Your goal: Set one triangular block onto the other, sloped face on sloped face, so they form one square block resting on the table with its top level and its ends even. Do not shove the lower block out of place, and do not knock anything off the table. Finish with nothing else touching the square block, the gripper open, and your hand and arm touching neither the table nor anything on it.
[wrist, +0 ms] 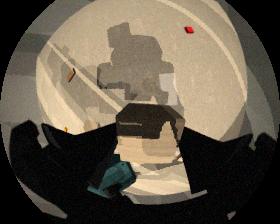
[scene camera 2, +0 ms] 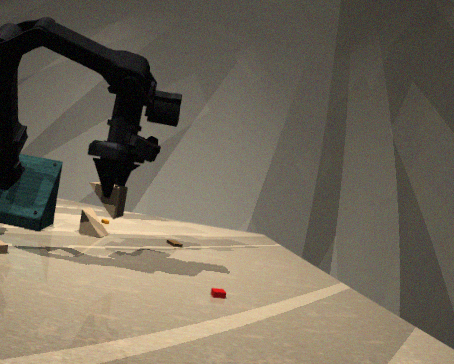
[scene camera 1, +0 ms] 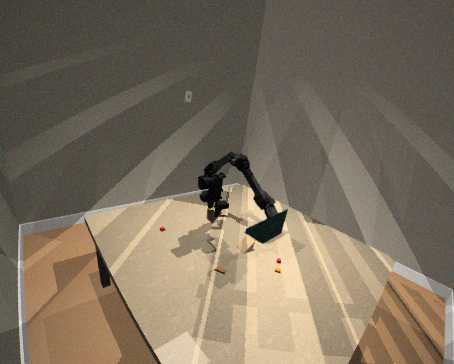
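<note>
There is my gripper (scene camera 2: 112, 196), and what it holds is a tan triangular block (scene camera 2: 115, 204). The wrist view gives me a sight of my gripper as well (wrist: 149, 126).
</note>
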